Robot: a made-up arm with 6 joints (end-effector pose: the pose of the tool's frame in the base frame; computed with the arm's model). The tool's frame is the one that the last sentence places. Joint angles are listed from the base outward.
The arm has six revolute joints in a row. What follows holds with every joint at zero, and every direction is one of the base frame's.
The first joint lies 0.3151 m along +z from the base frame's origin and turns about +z.
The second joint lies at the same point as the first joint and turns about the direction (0, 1, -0.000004).
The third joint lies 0.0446 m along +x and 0.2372 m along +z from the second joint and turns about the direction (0, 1, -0.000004).
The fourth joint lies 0.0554 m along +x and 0.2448 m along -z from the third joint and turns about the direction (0, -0.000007, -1).
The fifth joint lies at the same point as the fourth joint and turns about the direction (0, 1, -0.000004).
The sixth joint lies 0.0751 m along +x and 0.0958 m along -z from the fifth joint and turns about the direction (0, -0.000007, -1).
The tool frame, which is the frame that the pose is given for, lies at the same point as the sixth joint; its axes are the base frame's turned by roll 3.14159, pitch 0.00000 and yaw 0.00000 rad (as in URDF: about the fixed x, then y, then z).
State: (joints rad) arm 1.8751 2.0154 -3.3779 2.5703 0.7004 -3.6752
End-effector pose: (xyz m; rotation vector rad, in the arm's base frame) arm -0.1717 0.5390 0.1548 0.1794 -1.3798 -1.7432
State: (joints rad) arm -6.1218 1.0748 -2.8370 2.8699 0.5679 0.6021
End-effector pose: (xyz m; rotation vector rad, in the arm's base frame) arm 0.5737 0.0902 0.5016 -0.0497 0.8484 0.5608
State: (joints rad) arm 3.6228 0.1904 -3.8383 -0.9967 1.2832 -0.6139
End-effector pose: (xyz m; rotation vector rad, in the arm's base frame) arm 0.0551 0.0956 0.8321 -0.3123 -1.0289 -0.7581
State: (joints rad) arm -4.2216 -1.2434 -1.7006 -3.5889 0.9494 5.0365
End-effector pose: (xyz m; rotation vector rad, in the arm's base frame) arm 0.0924 -0.2043 0.8051 0.7572 -0.1861 0.3889
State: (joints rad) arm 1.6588 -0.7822 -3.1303 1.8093 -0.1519 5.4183
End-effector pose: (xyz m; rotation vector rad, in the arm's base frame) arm 0.1201 -0.3798 0.7262 0.6442 0.3911 -0.4562
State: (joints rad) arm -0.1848 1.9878 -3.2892 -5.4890 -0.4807 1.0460
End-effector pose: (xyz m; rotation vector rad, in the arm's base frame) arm 0.4953 -0.1730 0.2280 -0.6673 1.5507 -1.4591
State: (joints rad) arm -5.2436 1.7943 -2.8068 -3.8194 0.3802 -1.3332
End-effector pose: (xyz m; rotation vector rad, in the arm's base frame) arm 0.2937 0.4576 0.0519 -1.8423 -0.0504 -0.4452
